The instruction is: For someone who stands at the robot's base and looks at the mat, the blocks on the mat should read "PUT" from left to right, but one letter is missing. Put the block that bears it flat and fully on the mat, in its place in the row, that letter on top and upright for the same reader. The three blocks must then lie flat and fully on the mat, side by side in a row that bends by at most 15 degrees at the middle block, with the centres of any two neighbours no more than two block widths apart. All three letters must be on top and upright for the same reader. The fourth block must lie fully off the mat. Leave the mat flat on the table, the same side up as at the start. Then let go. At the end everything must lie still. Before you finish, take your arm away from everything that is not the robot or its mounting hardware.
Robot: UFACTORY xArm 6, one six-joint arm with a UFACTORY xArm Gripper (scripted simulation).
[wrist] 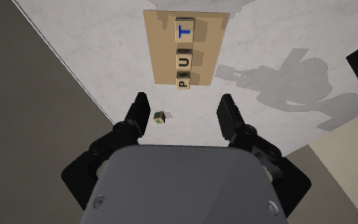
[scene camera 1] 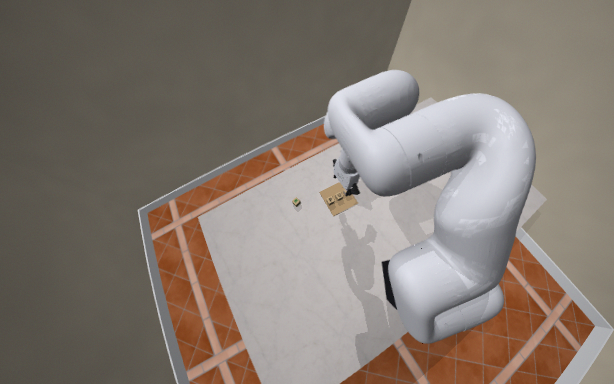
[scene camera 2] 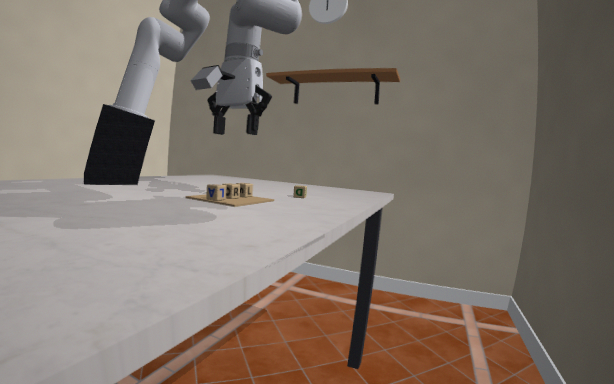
Scene:
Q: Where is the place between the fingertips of my gripper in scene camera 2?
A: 234, 134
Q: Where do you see a tan mat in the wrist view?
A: At 160, 29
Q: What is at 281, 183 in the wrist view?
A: My gripper.

